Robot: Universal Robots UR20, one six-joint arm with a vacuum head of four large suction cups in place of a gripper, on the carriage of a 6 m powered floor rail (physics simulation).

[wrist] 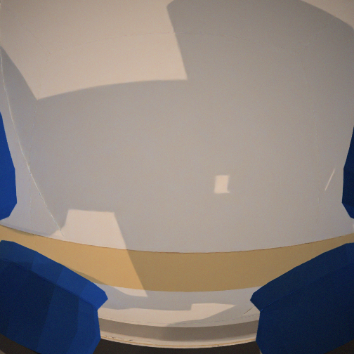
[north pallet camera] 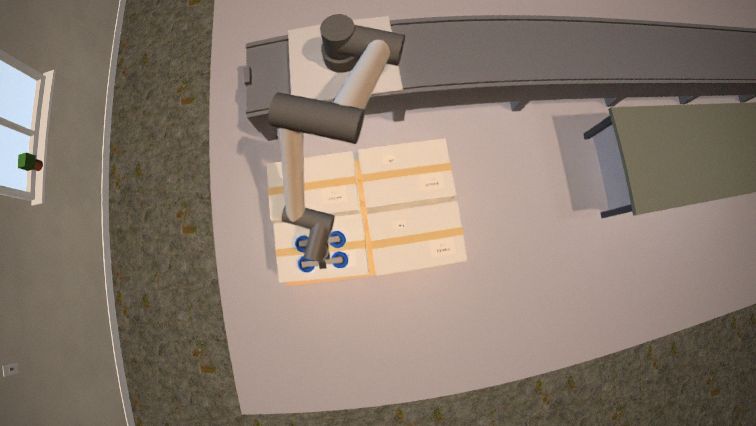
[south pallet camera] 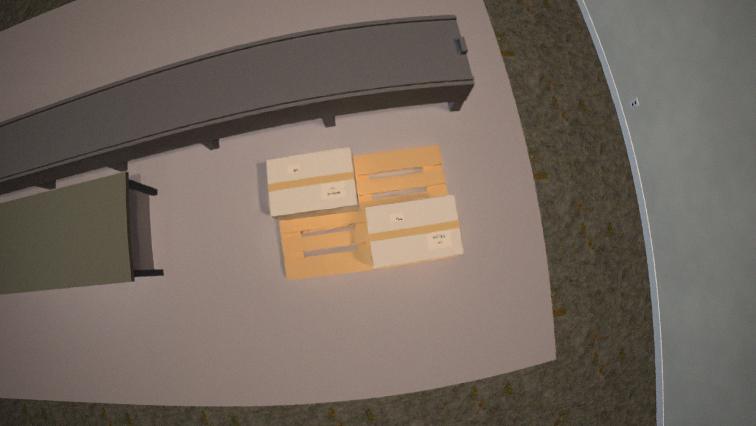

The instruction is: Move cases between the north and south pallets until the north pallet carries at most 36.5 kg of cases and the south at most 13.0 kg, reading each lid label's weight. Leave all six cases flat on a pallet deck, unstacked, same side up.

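Seen in the pictures: arm's base, origin of the base link: (north pallet camera: 342, 57).
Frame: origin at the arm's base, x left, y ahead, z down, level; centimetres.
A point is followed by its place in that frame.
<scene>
My suction head (north pallet camera: 322, 251) @[x -27.5, y 121.6, z 18.8 cm] (wrist: 177, 225) has its four blue cups on the lid of the front-left case (north pallet camera: 288, 269) @[x -50.2, y 129.7, z 16.7 cm] (wrist: 150, 150), and it holds that case. The case sits level in the front-left place of the north pallet (north pallet camera: 370, 263) @[x 0.3, y 131.9, z 42.6 cm], low beside its neighbours. A back-left case (north pallet camera: 328, 169) @[x -17.3, y 71.3, z 14.7 cm], partly under my arm, a back-right case (north pallet camera: 391, 193) @[x 19.2, y 91.9, z 14.3 cm] and a front-right case (north pallet camera: 412, 256) @[x 26.2, y 131.5, z 12.8 cm] lie flat there. The south pallet (south pallet camera: 317, 269) @[x 500.2, y 135.0, z 42.5 cm] carries a back-left case (south pallet camera: 296, 198) @[x 497.2, y 89.3, z 13.9 cm] and a front-right case (south pallet camera: 402, 254) @[x 557.4, y 133.0, z 12.9 cm]. The label figures are too small to read.
The grey floor rail (north pallet camera: 529, 52) (south pallet camera: 264, 79) runs behind both pallets, with my carriage (north pallet camera: 306, 58) @[x -23.4, y -3.3, z 0.0 cm] near its north end. A green table (north pallet camera: 693, 158) @[x 260.6, y 94.9, z 4.1 cm] (south pallet camera: 63, 238) @[x 299.5, y 91.3, z 4.0 cm] stands between the pallets. Bare deck slats show at the south pallet's back right and front left.
</scene>
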